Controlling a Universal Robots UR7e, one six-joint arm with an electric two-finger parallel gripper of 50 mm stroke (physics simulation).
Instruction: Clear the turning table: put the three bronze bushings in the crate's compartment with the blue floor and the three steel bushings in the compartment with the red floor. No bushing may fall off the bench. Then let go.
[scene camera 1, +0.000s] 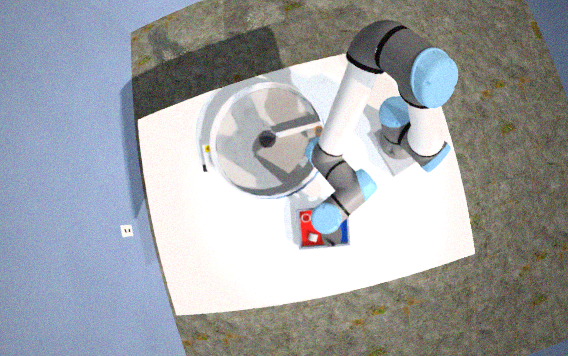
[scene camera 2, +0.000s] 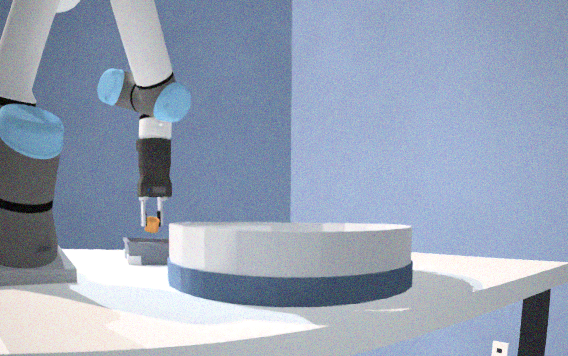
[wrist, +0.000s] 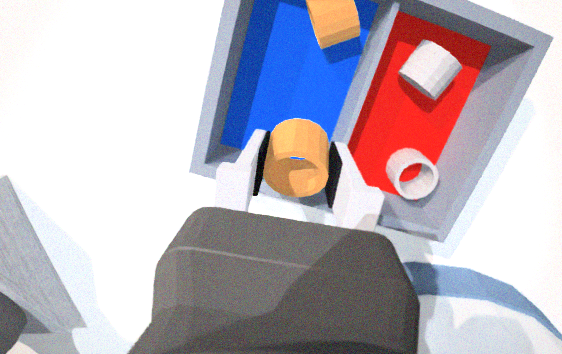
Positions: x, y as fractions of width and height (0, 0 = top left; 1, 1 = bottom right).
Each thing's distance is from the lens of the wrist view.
my gripper (wrist: 0.53, 0.44): 0.17 m
crate (wrist: 0.47, 0.20): 0.24 m
turning table (wrist: 0.81, 0.85): 0.31 m
The marked spots on the turning table and the crate are 0.24 m apart.
